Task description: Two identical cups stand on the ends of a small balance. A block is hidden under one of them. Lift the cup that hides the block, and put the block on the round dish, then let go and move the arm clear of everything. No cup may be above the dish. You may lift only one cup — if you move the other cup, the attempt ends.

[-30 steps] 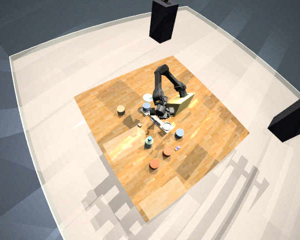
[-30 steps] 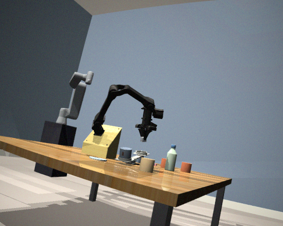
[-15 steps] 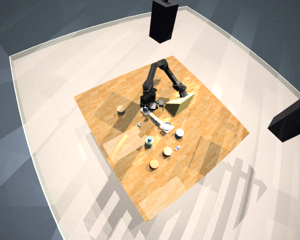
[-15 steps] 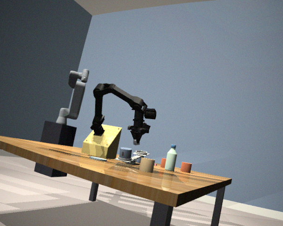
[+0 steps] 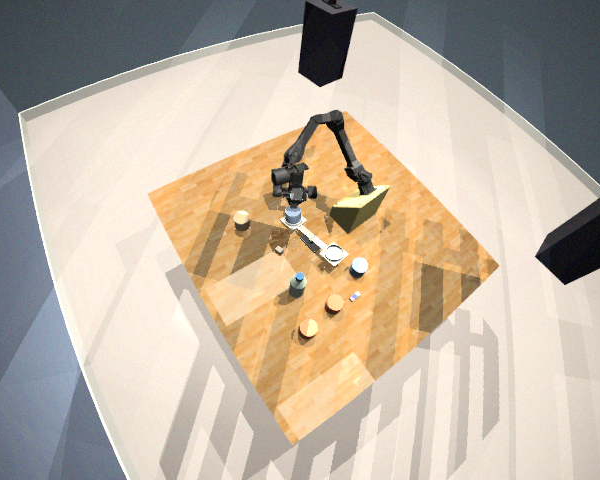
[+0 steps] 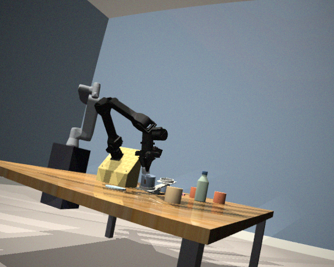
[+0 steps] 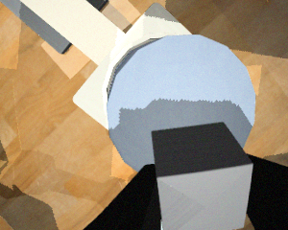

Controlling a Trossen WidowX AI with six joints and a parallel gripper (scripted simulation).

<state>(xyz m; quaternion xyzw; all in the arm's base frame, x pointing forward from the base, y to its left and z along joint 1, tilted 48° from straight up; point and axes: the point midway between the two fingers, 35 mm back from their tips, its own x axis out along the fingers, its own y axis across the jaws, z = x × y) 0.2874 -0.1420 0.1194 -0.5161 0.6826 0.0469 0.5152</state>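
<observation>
Right now the round dish is 10 cm below my gripper tip, 10 cm behind it and 8 cm to the right of it. The rest, counted from my gripper tip: balance 16 cm to the left, 8 cm below, 2 cm ahead; balance beam 15 cm to the left, 7 cm below, 1 cm ahead; beige cylinder 19 cm ahead, 12 cm to the right, 7 cm below.
</observation>
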